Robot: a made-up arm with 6 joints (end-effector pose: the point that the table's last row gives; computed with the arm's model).
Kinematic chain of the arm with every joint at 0, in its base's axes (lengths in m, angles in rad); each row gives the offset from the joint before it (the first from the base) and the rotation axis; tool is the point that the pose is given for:
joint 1: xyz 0 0 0.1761 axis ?
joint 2: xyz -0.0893 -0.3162 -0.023 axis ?
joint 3: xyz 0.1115 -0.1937 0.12 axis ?
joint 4: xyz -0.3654 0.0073 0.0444 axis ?
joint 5: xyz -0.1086 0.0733 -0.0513 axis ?
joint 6: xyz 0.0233 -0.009 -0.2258 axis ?
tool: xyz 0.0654 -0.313 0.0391
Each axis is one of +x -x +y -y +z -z.
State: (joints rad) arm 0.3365 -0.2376 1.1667 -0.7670 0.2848 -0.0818
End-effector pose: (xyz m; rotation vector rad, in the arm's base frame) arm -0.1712 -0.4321 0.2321 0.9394 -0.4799 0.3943
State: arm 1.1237 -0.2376 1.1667 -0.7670 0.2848 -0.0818
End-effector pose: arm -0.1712 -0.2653 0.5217 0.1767 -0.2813 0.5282
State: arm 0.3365 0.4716 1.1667 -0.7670 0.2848 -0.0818
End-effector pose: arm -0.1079 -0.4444 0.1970 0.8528 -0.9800 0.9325
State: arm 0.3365 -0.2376 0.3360 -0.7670 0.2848 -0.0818
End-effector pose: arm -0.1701 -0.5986 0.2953 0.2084 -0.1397 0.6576
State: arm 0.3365 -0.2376 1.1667 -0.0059 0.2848 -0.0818
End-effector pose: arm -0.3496 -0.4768 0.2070 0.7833 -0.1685 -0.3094
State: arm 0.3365 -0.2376 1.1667 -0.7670 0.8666 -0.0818
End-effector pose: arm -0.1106 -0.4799 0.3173 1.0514 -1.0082 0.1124
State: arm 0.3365 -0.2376 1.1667 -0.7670 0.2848 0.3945
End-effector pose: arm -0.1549 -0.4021 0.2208 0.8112 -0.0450 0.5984
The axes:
joint 1: -x
joint 2: -y
joint 3: +x
joint 4: -z
joint 5: -y
joint 6: +y

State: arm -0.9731 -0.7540 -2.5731 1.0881 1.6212 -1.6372
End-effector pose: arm -0.2654 -0.5857 0.1060 -0.0108 1.7690 -1.3174
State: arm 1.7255 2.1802 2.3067 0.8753 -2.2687 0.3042
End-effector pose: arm 0.1550 -0.5504 0.8863 1.4912 -2.3292 -0.3125
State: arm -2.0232 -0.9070 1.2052 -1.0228 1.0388 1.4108
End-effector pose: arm 0.0288 0.1757 -0.2032 -2.7728 0.3235 -0.9212
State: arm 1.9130 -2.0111 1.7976 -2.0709 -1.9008 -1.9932
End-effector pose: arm -0.1345 0.0936 0.7503 -0.4397 -0.2814 0.1144
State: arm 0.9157 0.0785 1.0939 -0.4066 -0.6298 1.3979
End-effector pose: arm -0.4206 -0.5075 0.2941 -0.3662 1.9014 0.4595
